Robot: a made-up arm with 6 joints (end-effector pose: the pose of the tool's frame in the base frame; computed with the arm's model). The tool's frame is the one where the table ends.
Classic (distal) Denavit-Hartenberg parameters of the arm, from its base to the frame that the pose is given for. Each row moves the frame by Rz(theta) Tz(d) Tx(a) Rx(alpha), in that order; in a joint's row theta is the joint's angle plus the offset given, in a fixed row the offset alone. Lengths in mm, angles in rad.
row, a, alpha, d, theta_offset
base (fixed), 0, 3.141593, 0, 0
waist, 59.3, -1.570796, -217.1, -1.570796
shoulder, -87.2, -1.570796, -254.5, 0
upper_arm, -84.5, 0, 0, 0.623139
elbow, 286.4, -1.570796, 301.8, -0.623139
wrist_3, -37, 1.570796, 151.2, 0
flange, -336.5, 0, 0, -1.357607
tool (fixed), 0, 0, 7.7, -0.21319
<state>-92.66 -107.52 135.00 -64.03 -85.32 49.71</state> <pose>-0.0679 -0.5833 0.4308 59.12 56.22 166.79</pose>
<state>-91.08 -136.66 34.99 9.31 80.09 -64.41</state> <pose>-0.1919 -0.6672 0.2472 -165.33 50.98 139.53</pose>
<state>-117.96 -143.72 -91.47 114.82 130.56 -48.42</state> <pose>0.1326 -0.8202 0.1542 76.53 61.40 88.45</pose>
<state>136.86 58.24 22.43 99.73 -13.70 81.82</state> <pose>-0.1235 0.2038 0.1646 -50.76 12.09 67.63</pose>
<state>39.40 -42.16 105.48 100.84 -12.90 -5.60</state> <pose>0.4173 -0.0073 0.4305 52.88 -12.87 157.20</pose>
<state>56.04 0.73 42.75 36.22 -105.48 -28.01</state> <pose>-0.6773 0.1734 0.5628 107.46 26.18 31.03</pose>
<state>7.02 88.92 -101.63 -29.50 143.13 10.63</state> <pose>0.2485 -0.3710 0.1707 122.43 40.18 165.57</pose>
